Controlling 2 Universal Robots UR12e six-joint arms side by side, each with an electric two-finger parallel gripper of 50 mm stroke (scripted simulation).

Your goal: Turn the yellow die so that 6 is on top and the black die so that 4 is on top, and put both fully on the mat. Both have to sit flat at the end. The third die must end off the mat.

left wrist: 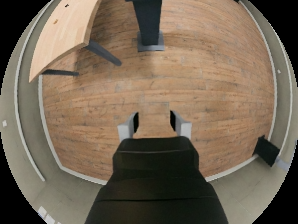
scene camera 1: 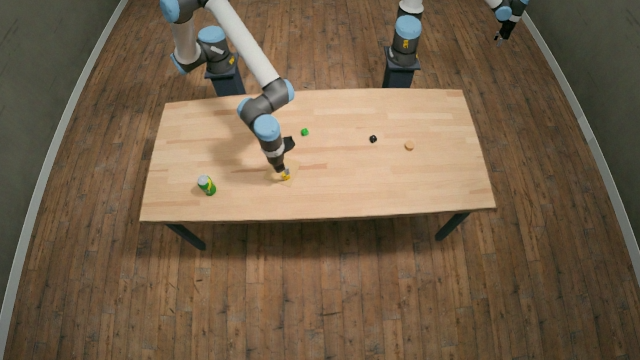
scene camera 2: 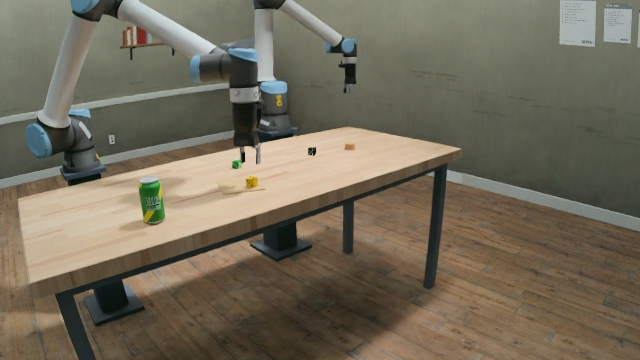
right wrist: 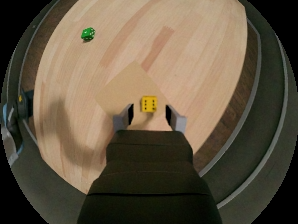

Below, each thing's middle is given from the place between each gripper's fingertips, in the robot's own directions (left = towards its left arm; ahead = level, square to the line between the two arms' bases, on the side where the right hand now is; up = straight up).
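My right hand (scene camera 2: 250, 163) is now 4 cm past the tan mat (right wrist: 128, 86), and it is 2 cm to the left of that mat as well as 10 cm above it.
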